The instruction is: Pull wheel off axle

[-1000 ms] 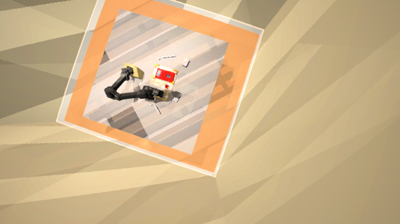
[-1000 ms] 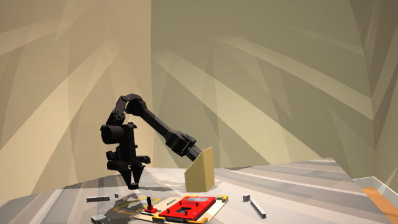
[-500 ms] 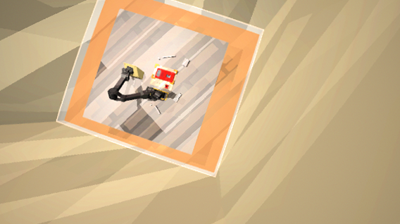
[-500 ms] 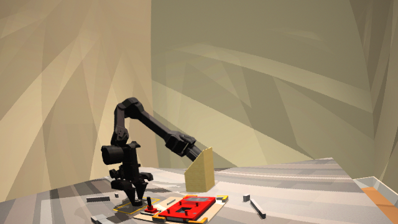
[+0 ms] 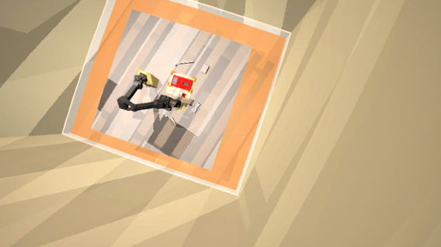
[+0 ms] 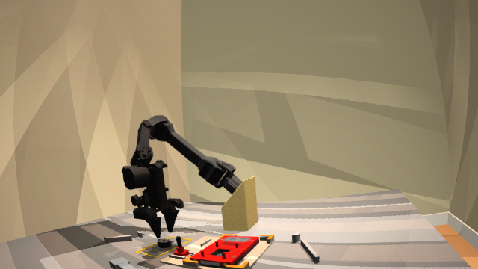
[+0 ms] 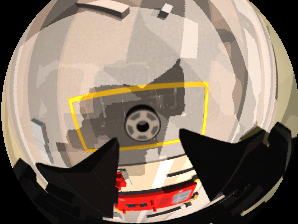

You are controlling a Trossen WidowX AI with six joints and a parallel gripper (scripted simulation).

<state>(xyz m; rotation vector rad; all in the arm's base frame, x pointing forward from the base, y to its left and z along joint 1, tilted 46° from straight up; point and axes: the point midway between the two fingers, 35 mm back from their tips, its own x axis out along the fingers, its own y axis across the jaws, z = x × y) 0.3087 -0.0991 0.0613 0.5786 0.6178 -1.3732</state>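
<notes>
Right now the black wheel is 3 cm below my gripper tip.
</notes>
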